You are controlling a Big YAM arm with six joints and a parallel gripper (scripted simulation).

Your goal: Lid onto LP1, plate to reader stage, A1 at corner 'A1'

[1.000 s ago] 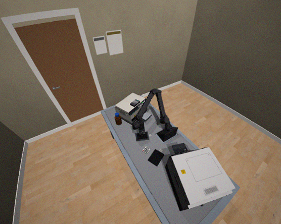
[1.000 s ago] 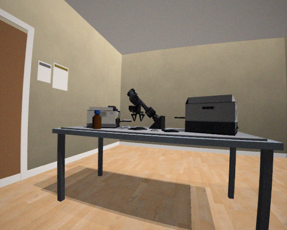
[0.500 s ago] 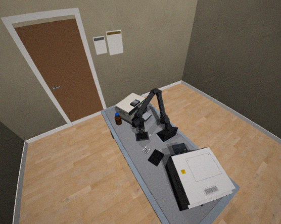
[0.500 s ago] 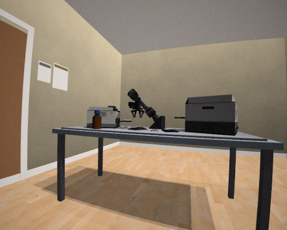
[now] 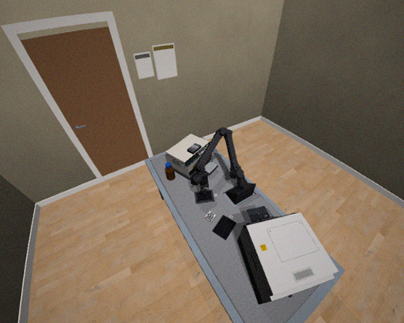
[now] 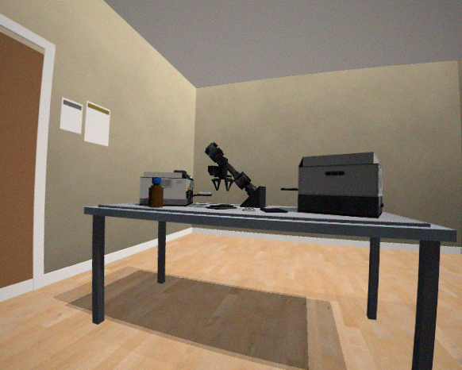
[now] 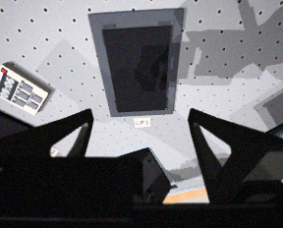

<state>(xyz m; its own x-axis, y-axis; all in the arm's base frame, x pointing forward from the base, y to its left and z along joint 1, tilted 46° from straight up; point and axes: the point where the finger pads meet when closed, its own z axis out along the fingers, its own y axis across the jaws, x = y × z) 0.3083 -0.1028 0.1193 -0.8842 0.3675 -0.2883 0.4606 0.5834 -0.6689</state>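
Right now the well plate is 20 cm behind my hand, 21 cm to the right of it and 3 cm below it. The rest, counted from my hand: bench position N1 (3 cm ahead, 32 cm to the left, 11 cm below); grey-blue LP1 pad (11 cm below); dark see-through lid (10 cm below).
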